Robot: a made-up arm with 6 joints.
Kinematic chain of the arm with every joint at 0, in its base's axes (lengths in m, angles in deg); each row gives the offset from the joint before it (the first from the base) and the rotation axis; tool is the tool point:
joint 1: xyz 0 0 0.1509 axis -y
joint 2: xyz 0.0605 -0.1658 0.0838 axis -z
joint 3: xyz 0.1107 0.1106 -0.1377 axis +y
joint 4: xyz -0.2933 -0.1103 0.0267 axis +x
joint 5: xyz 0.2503 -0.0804 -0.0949 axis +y
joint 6: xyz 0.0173 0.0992 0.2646 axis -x
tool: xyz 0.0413 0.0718 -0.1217
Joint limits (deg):
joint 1: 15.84..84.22
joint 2: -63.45..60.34
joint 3: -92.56..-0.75
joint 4: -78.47..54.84
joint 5: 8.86..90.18
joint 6: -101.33..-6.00
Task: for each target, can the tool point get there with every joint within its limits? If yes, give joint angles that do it. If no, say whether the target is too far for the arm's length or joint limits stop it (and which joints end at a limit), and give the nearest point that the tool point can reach.
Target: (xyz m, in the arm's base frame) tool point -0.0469 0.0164 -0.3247
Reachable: no: joint limits stop it (at a limit: joint 1, joint 2, joint 3, joint 5, joint 6) | nearest point -0.0295 -0.0410 -0.0254 | short by 0.305 m
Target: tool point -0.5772 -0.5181 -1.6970
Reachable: no: too far | nearest point -0.0529 -0.1500 -0.0186 | short by 1.797 m
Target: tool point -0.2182 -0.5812 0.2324
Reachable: no: joint limits stop it (at a limit: joint 1, joint 2, joint 4, joint 5, joint 6) | nearest point -0.1866 -0.5214 0.2879 | short by 0.088 m
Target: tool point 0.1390 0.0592 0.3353
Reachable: yes | joints 46.03 -24.28 -43.69 -7.36 58.70 -30.28
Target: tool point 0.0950 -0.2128 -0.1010
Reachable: no: joint limits stop it (at a limit: joint 1, joint 2, joint 3, joint 5, joint 6) | nearest point -0.0226 -0.1894 -0.0138 | short by 0.148 m
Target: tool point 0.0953 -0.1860 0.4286
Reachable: yes | joints 67.21 38.86 -21.16 -2.93 33.91 -20.75
